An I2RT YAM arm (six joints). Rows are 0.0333 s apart.
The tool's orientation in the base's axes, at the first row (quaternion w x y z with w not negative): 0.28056 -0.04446 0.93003 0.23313
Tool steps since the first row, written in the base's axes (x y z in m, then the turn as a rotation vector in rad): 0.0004 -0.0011 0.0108 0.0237 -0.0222 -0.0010; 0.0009 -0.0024 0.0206 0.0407 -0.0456 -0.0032; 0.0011 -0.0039 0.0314 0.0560 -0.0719 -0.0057; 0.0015 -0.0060 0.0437 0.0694 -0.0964 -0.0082; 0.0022 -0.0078 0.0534 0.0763 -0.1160 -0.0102; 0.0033 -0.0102 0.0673 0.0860 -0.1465 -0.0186; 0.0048 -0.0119 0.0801 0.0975 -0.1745 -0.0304
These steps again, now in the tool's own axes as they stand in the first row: -0.0062 0.0034 -0.0082 -0.0204 -0.0252 0.0024; -0.0120 0.0061 -0.0158 -0.0346 -0.0505 0.0018; -0.0181 0.0091 -0.0243 -0.0473 -0.0781 -0.0007; -0.0253 0.0122 -0.0341 -0.0584 -0.1037 -0.0034; -0.0312 0.0144 -0.0417 -0.0640 -0.1234 -0.0075; -0.0398 0.0177 -0.0524 -0.0691 -0.1560 -0.0104; -0.0481 0.0212 -0.0618 -0.0737 -0.1881 -0.0089
